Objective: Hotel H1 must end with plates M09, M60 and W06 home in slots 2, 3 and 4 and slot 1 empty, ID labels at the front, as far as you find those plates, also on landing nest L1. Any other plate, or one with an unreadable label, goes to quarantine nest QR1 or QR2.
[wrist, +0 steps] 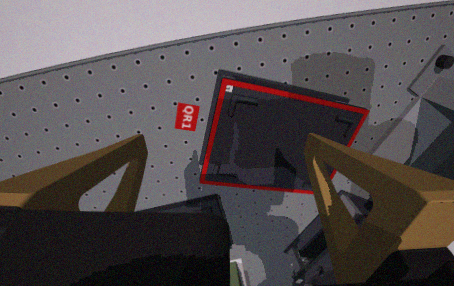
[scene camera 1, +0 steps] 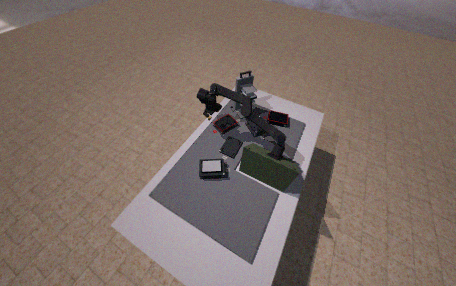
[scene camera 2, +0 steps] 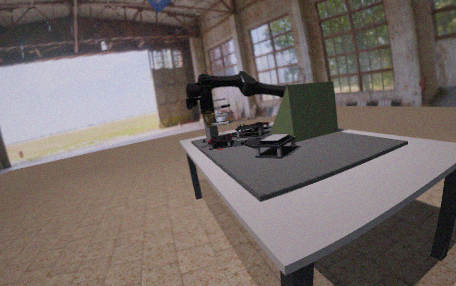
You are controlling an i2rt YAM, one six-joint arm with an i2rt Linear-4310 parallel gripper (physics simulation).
Labels:
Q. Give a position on a dark flat nest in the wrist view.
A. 207, 204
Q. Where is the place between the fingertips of my gripper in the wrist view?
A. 225, 142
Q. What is my gripper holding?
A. Nothing.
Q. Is my gripper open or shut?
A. Open.

